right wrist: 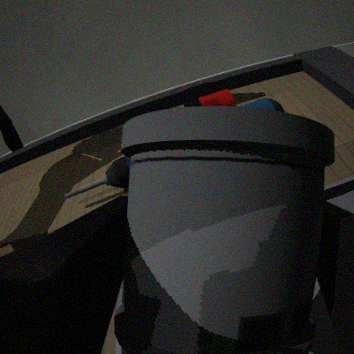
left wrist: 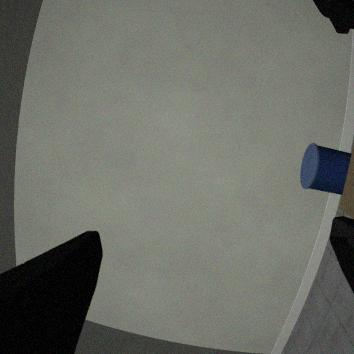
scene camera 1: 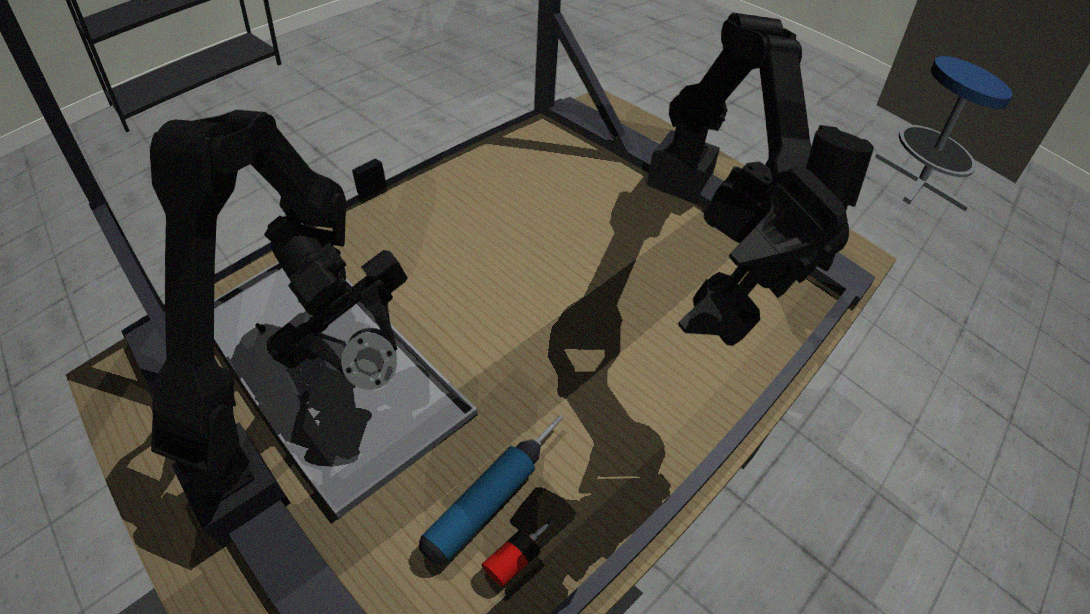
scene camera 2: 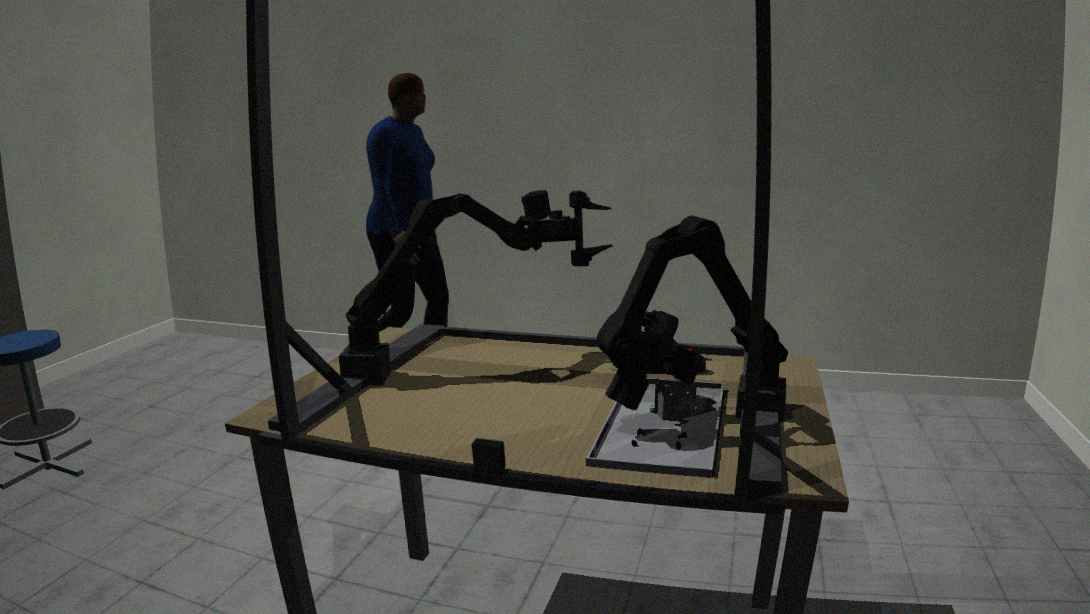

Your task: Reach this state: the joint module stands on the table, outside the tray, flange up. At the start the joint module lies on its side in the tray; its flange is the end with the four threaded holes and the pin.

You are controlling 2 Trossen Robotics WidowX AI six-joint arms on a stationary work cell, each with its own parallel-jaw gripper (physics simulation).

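Places are measured from the left arm's base along level axes (x ahead, y left, z up), in metres.
Where they show: left gripper, fingertip midpoint: [left wrist: 220, 238] [scene camera 1: 706, 296] [scene camera 2: 611, 226]; right gripper, fingertip midpoint: [right wrist: 220, 209] [scene camera 1: 374, 365]; left arm's base at its link origin: [scene camera 1: 687, 150] [scene camera 2: 364, 349]; right arm's base at its link origin: [scene camera 1: 221, 473] [scene camera 2: 762, 384].
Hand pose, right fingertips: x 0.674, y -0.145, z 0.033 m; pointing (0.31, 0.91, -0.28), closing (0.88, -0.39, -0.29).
Things, the pixels of their top centre, and the offset from my right fingertips. "spot": a spot on its surface instead. Level surfaces: height alone.
- grey joint module at its top centre: [right wrist: 175, 86] [scene camera 1: 362, 332] 0.004 m back, 0.010 m right, 0.049 m up
- tray at its top centre: [scene camera 1: 318, 355] [scene camera 2: 664, 416] 0.012 m back, 0.134 m right, 0.090 m down
- table at its surface level: 0.106 m down
- blue screwdriver-like tool at a spot on its surface: [right wrist: 259, 104] spot: 0.111 m ahead, 0.156 m left, 0.065 m down
- dark boxy part at its top centre: [scene camera 1: 313, 355] [scene camera 2: 676, 382] 0.017 m ahead, 0.097 m right, 0.032 m down
My right gripper [scene camera 1: 358, 344] [right wrist: 220, 209] is shut on the grey joint module [scene camera 1: 369, 360] [right wrist: 225, 225], over the tray [scene camera 1: 408, 465] [scene camera 2: 648, 467]. In scene camera 1 the round flange disc, with holes around its centre, faces the camera, tilted rather than level. In the right wrist view the module's wide rim is uppermost and its body runs down between the black fingers. Its lower end is mostly hidden, so I cannot tell its height above the tray. My left gripper [scene camera 1: 707, 290] [scene camera 2: 610, 227] [left wrist: 220, 238] is open and empty, high above the table [scene camera 1: 488, 251] [scene camera 2: 488, 396], away from the tray.
A blue screwdriver-like tool [scene camera 1: 480, 503] [right wrist: 259, 104] and a shorter red one [scene camera 1: 505, 562] [right wrist: 216, 98] lie beside the tray. A dark boxy part [scene camera 2: 675, 400] with holes shows in the tray. Raised dark rails [scene camera 1: 709, 450] edge the table. A person [scene camera 2: 401, 171] stands behind it.
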